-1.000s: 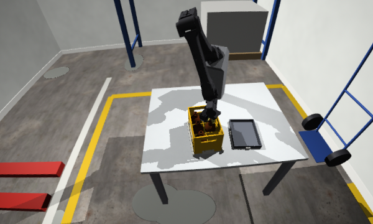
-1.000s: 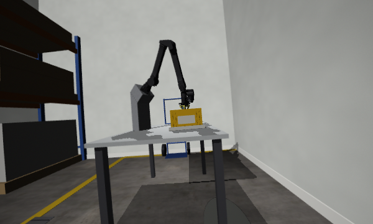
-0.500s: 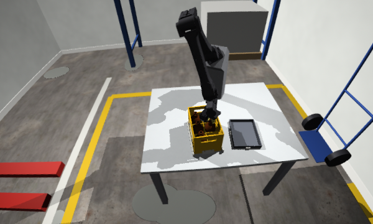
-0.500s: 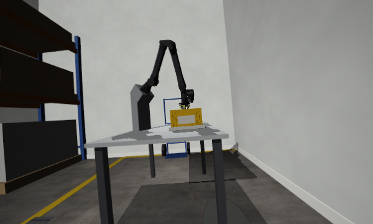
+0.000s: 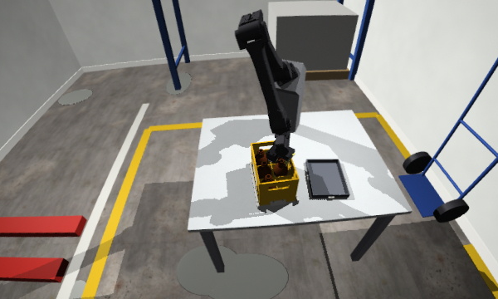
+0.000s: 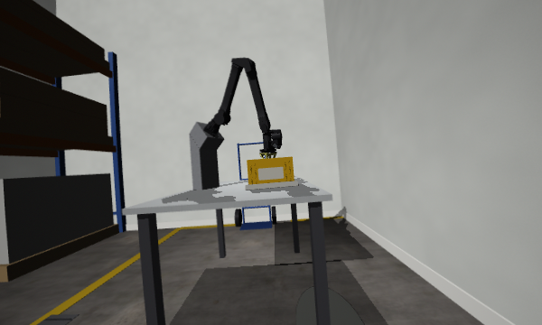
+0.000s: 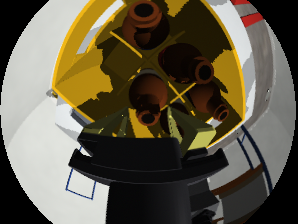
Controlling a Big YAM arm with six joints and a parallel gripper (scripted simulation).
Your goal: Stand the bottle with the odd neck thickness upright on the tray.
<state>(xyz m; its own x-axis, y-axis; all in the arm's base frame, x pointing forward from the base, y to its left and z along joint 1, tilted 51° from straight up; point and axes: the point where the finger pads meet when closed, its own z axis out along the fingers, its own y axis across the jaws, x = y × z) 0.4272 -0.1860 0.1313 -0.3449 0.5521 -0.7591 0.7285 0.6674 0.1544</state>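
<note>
Now: the crate 1 cm behind my hand, 4 cm to the right of it and 7 cm below it. Round my hand: dark tray (11 cm ahead, 23 cm to the left, 14 cm below); then brown bottle (8 cm behind, 3 cm to the left, 6 cm below).
</note>
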